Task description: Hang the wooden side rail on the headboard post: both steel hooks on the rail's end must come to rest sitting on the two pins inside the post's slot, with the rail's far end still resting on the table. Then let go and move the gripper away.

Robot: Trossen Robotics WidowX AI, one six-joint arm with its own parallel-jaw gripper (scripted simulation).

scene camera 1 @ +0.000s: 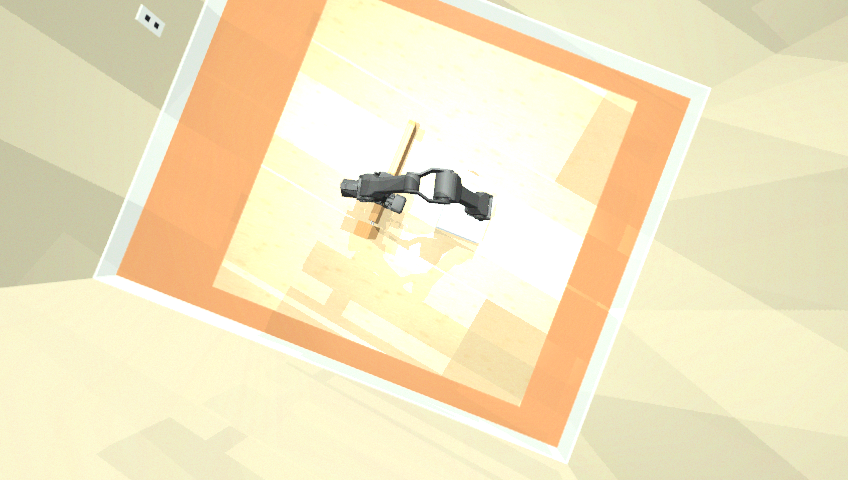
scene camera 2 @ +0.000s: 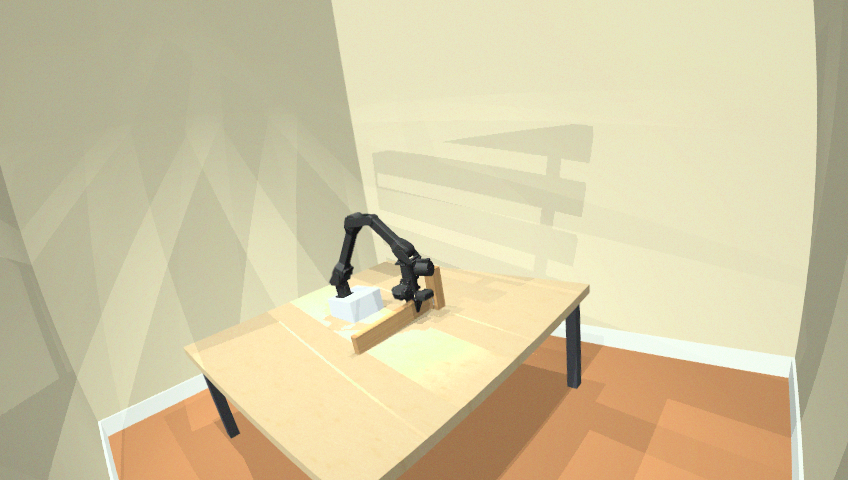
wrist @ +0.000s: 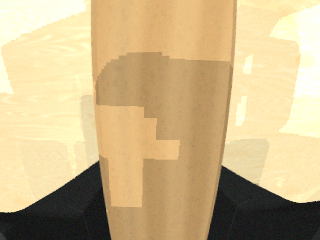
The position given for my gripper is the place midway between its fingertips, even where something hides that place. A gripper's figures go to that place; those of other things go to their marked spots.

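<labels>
You'd find my gripper point(scene camera 2: 415, 311) 1620 mm from the lens, and a wooden side rail point(scene camera 2: 371, 335) is there too, 1470 mm from the lens.
</labels>
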